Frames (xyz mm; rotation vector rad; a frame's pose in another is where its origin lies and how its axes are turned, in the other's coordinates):
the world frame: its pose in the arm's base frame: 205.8 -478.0 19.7 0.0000 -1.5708 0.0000
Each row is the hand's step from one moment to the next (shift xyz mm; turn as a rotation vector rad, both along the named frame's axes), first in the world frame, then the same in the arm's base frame.
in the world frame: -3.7 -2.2 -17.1 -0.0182 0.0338 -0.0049
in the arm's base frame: 17.1 -2.2 -3.7 0.0049 0.0338 -0.0182
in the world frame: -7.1 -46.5 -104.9 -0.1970 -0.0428 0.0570
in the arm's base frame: 104.9 -46.5 -7.1 -0.0570 -0.0428 -0.1970
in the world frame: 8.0 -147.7 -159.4 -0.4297 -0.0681 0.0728
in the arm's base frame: 159.4 -147.7 8.0 -0.0728 -0.0681 -0.4297
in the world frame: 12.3 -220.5 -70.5 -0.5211 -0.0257 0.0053
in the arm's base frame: 70.5 -220.5 12.3 -0.0053 -0.0257 -0.5211
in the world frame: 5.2 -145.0 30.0 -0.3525 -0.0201 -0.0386
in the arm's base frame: -30.0 -145.0 5.2 0.0386 -0.0201 -0.3525
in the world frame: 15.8 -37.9 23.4 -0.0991 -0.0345 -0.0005
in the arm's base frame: -23.4 -37.9 15.8 0.0005 -0.0345 -0.0991
